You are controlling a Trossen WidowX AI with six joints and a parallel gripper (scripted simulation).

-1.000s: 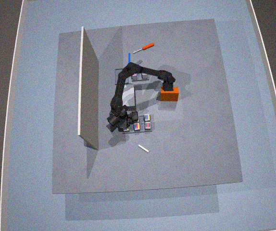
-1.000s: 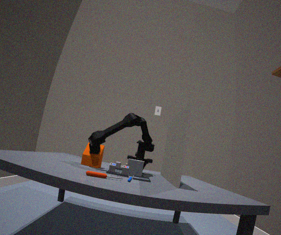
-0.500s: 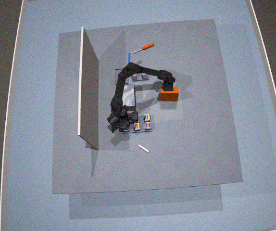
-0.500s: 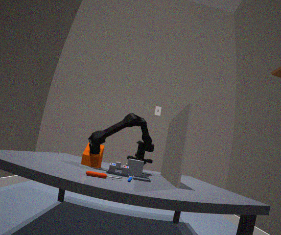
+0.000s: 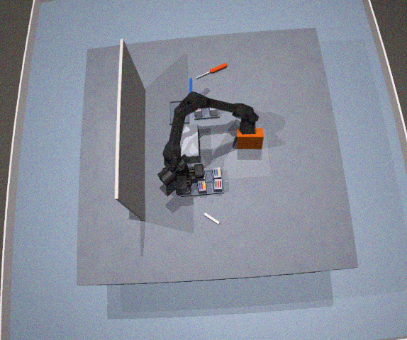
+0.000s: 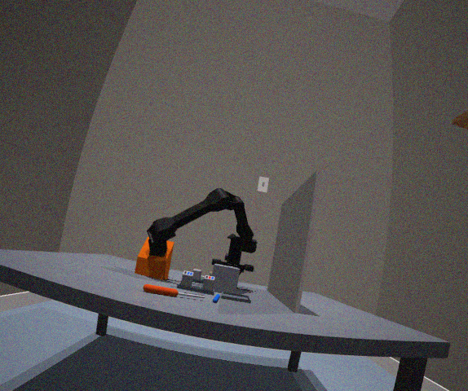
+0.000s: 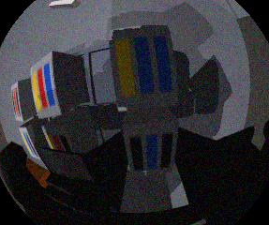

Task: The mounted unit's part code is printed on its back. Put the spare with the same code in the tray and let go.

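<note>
The tray lies 2 cm ahead of my gripper tip, 36 cm to the right of it and 1 cm below it. The rest, counted from my gripper tip: tall panel: 21 cm ahead, 16 cm to the right, 21 cm above; mounted unit: 2 cm behind, 15 cm to the right, 3 cm above; grey spare: 2 cm above.
</note>
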